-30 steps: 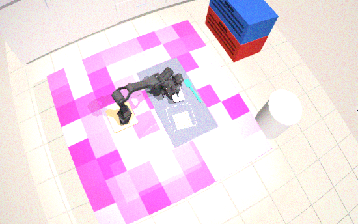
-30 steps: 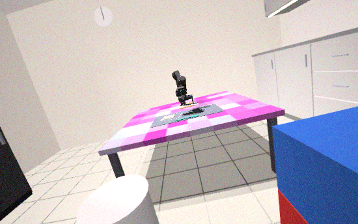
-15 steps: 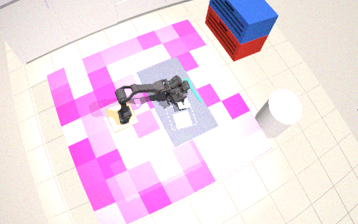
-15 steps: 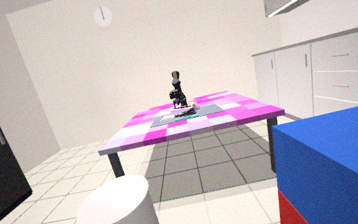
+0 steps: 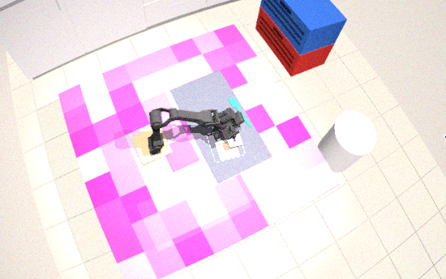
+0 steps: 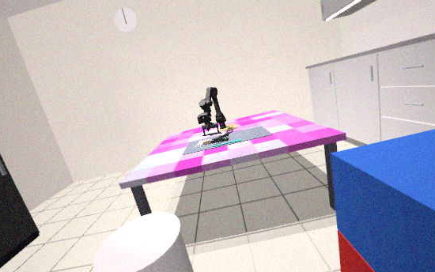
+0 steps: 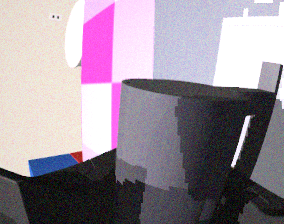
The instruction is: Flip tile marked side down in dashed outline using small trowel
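The teal trowel is 150 mm to the left of my gripper tip, 100 mm below it and 70 mm ahead of it. The rest, counted from my gripper tip: white tile 100 mm below, 70 mm behind, 60 mm to the right.
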